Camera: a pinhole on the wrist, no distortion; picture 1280 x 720 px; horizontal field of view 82.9 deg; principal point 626.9 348.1 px. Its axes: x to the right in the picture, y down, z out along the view. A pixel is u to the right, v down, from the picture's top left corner.
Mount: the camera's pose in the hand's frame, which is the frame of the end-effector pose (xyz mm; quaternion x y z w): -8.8 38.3 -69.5 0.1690 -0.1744 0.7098 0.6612
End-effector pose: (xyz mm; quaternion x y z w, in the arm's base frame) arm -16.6 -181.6 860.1 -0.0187 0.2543 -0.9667 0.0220
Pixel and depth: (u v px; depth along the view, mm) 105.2 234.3 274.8
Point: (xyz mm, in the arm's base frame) -71.7 4.3 1060.9
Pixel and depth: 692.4 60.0 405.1
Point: -158.5 -245.6 1186.8
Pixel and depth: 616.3 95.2 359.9
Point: -129.1 -198.7 1142.2
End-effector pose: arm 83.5 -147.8 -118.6 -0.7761 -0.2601 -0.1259 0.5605
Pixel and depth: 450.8 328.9 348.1
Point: -36.4 87.0 -20.8
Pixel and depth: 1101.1 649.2 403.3
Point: -76.2 165.9 -405.4
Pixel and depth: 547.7 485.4 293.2
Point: -54.2 29.3 -100.3
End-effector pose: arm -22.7 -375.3 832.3 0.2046 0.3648 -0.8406 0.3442
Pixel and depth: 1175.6 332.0 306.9
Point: 30.5 -652.1 996.7
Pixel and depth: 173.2 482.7 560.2
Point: -383.6 -264.6 1304.6
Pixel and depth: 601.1 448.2 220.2
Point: -63.1 -413.4 967.4
